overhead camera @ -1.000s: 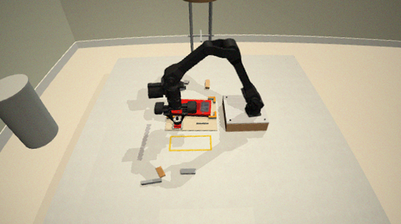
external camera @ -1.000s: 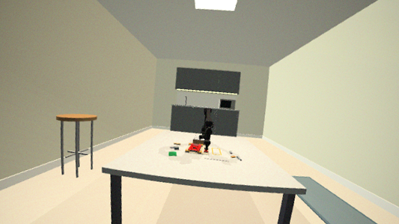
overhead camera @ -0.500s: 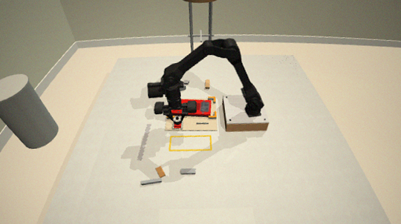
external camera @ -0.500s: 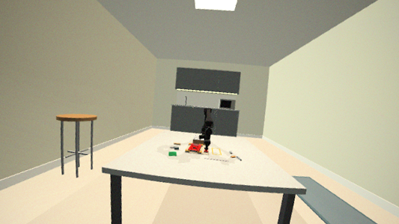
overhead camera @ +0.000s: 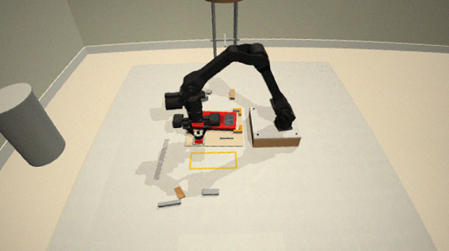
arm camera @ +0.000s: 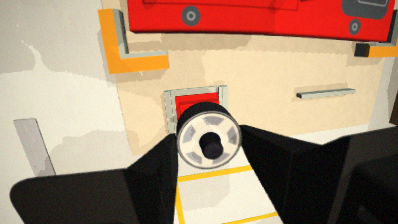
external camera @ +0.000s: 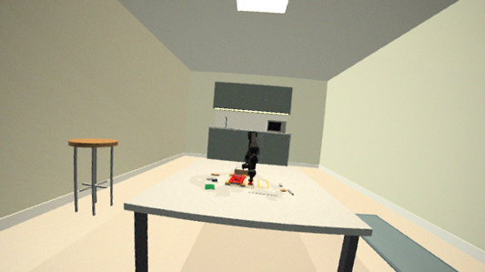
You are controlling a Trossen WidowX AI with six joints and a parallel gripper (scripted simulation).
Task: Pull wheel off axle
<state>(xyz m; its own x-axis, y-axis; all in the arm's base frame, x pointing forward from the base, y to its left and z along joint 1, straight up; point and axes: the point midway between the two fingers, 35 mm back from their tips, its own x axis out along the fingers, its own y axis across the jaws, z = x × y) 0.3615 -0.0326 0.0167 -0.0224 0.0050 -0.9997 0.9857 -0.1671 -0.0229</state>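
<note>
My gripper tip is now right at the wheel. Round my gripper tip: green tile (320 mm to the right, 70 mm ahead, 40 mm below).
</note>
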